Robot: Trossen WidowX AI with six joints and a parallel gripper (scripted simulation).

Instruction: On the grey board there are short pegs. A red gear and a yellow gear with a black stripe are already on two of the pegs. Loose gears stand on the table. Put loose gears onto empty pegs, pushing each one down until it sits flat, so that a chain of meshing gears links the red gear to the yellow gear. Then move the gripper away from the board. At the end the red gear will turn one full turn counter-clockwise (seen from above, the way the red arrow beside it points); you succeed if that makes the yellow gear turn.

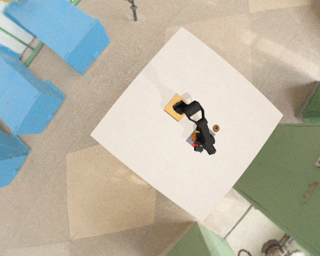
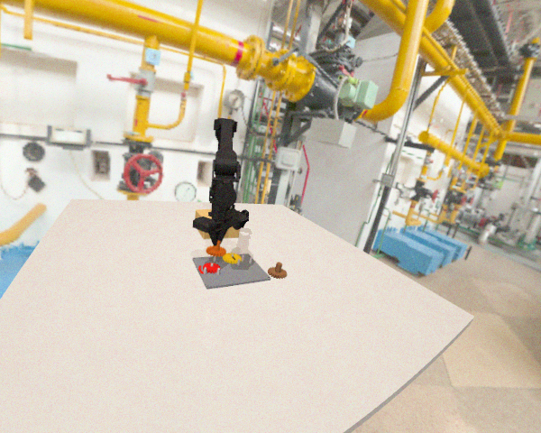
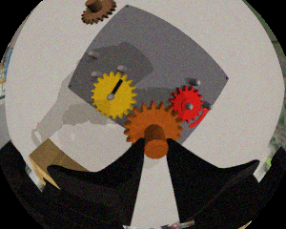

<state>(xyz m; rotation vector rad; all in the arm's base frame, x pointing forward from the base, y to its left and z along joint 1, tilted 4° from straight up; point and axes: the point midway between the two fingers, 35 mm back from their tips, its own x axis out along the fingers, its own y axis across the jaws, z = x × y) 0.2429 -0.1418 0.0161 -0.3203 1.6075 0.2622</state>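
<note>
My gripper tip is 40 mm short of the red gear, 40 mm to the left of it and 50 mm above it. Also, from my gripper tip: orange gear (10 mm below); then yellow gear (10 mm ahead, 60 mm to the left, 50 mm below); then grey board (60 mm ahead, 30 mm to the left, 60 mm below).
</note>
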